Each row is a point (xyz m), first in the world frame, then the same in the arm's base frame.
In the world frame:
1: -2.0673 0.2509 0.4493
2: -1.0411 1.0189 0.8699
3: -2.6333 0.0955 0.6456
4: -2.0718 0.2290 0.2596
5: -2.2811 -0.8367 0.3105
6: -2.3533 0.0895 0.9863
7: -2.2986 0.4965 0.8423
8: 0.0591 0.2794 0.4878
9: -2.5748 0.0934 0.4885
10: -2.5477 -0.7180 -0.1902
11: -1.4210 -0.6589 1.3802
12: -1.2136 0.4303 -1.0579
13: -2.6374 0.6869 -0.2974
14: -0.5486 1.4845 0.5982
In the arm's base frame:
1: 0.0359 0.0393 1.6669
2: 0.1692 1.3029 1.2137
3: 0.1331 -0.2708 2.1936
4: -0.0979 -0.0601 1.5736
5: 0.5146 -0.9547 1.4921
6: 0.4696 0.0051 2.1218
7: 0.1337 0.2816 2.1141
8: 0.5926 1.1093 -0.0850
9: 0.0288 -0.3107 2.0685
10: -0.0075 -1.2059 1.5055
11: 1.4506 0.0526 1.3344
12: -1.0074 -0.0490 0.2754
13: -0.9392 -0.2209 1.8993
14: -0.1871 1.7825 0.7940

